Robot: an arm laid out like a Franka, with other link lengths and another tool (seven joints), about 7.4 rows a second.
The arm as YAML. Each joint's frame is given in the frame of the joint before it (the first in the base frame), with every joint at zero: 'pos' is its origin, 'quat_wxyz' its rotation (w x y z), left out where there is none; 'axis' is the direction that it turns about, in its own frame. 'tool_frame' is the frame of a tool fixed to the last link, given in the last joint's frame.
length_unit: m
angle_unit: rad
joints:
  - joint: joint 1
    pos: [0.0, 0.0, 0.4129]
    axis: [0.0, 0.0, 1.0]
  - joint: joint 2
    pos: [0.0, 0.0, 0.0]
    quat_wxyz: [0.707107, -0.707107, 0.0, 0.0]
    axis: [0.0, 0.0, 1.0]
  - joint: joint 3
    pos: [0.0, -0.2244, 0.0]
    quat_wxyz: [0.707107, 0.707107, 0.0, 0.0]
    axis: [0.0, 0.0, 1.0]
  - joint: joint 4
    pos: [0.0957, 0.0, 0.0]
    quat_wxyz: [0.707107, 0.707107, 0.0, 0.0]
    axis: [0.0, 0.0, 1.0]
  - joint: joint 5
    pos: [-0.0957, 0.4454, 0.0]
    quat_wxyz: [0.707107, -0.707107, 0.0, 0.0]
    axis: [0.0, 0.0, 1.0]
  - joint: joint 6
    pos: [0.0, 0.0, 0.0]
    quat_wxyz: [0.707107, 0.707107, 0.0, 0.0]
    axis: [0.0, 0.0, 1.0]
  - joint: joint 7
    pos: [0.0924, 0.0, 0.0]
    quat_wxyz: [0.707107, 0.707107, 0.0, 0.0]
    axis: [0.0, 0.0, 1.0]
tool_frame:
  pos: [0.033, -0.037, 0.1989]
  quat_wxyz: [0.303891, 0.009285, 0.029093, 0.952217]
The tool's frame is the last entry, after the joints.
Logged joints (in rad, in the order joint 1, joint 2, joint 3, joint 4, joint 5, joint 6, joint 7), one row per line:
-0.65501 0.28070 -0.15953 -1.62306 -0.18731 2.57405 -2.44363
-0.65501 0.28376 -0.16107 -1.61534 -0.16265 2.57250 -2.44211
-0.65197 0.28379 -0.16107 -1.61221 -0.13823 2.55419 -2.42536
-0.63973 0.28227 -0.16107 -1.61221 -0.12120 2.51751 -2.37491
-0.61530 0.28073 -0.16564 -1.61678 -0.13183 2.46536 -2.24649
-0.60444 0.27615 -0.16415 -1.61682 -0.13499 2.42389 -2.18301
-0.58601 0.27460 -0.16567 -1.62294 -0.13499 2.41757 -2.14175
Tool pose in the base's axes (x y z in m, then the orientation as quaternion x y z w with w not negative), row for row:
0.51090 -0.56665 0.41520 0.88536 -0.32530 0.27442 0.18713
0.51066 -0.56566 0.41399 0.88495 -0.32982 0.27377 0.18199
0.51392 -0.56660 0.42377 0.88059 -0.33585 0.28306 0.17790
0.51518 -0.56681 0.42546 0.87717 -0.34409 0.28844 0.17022
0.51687 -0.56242 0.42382 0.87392 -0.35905 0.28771 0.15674
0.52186 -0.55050 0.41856 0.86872 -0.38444 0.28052 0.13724
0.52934 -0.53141 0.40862 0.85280 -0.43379 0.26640 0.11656
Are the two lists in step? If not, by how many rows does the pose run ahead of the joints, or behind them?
The pose runs 2 rows behind the joints: the pose in row i belongs to the joints in row i - 2.
